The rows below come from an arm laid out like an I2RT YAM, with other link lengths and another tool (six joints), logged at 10 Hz.
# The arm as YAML. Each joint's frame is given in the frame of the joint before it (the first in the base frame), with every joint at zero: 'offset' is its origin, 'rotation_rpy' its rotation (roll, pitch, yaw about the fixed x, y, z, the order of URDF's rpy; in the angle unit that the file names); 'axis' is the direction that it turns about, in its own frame. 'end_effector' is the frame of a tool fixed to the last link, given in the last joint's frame.
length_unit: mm
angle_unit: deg
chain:
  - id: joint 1
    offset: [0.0, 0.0, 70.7]
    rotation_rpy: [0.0, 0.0, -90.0]
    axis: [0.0, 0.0, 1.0]
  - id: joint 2
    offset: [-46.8, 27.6, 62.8]
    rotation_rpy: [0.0, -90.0, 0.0]
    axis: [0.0, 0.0, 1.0]
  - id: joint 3
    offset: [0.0, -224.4, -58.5]
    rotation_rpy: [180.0, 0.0, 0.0]
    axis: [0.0, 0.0, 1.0]
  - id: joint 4
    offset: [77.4, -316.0, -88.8]
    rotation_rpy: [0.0, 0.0, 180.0]
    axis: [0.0, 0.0, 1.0]
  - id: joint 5
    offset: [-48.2, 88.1, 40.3]
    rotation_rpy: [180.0, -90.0, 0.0]
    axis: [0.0, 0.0, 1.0]
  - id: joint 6
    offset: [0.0, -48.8, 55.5]
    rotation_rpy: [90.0, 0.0, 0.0]
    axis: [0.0, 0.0, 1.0]
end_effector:
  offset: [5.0, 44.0, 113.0]
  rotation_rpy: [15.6, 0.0, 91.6]
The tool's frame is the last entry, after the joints.
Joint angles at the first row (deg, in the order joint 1, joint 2, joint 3, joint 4, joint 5, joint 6):
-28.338 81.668 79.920 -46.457 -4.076 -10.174
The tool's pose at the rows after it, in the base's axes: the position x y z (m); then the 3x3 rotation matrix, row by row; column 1 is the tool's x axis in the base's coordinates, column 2 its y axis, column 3 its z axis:
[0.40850 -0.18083 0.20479], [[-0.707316 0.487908 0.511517], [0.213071 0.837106 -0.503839], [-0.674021 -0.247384 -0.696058]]
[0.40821 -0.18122 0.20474], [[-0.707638 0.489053 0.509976], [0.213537 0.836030 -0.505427], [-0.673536 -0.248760 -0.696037]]
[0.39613 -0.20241 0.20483], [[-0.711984 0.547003 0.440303], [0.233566 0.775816 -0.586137], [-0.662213 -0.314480 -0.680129]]
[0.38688 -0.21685 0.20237], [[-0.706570 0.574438 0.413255], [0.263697 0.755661 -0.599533], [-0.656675 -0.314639 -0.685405]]
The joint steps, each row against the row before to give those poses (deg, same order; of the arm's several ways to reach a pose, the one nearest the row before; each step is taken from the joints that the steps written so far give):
-0.044 0.000 0.000 0.590 0.196 -0.001
-0.022 0.000 0.000 -0.022 0.109 0.000
-1.202 0.000 -0.067 -0.021 5.333 0.022
-2.229 0.002 -0.260 -0.175 -0.043 0.000

